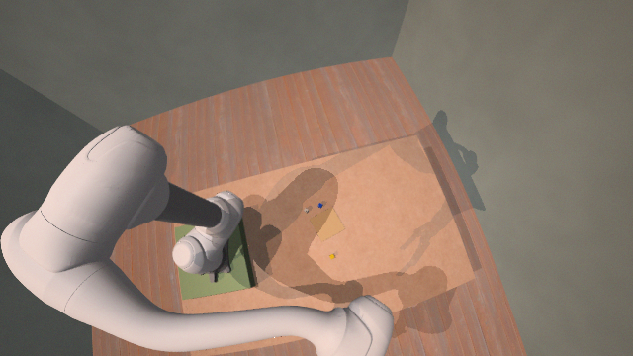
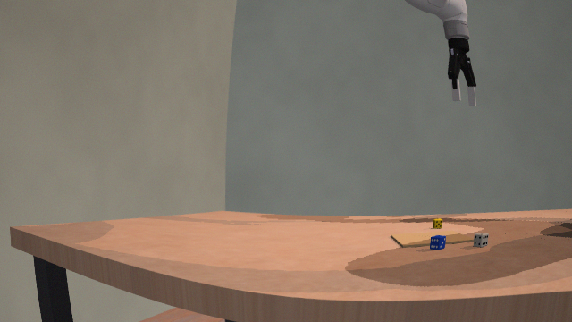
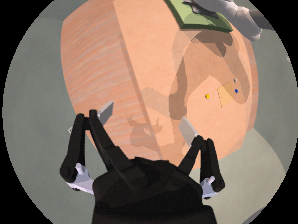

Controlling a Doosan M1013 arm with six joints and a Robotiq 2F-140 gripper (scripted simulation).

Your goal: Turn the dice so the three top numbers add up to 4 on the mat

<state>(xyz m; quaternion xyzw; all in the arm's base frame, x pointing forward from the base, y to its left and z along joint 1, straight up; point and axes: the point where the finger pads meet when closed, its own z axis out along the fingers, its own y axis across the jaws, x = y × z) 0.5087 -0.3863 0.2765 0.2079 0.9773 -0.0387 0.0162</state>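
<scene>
My hand is 34 cm above the yellow die, 31 cm to the right of it and 9 cm short of it. Round my hand: tan mat: 48 cm to the left, 35 cm below, 9 cm ahead; blue die: 59 cm to the left, 34 cm below, 7 cm ahead; white die: 57 cm to the left, 34 cm below, 1 cm behind.
</scene>
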